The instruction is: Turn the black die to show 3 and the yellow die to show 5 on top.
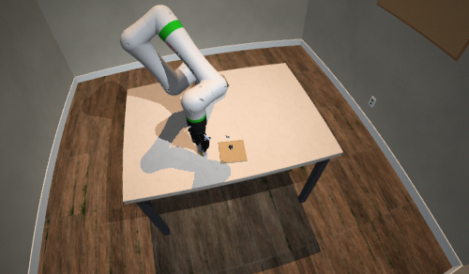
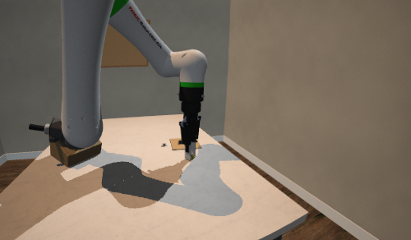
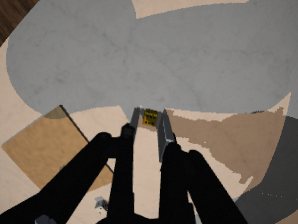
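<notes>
My gripper is now 3 cm above the yellow die and 1 cm to the left of it. From my hand the other things lie so: tan mat: 15 cm to the left, 5 cm ahead, 3 cm below; then white die: 17 cm to the left, 5 cm behind, 3 cm below; then black die: 16 cm to the left, 3 cm ahead, 2 cm below.
</notes>
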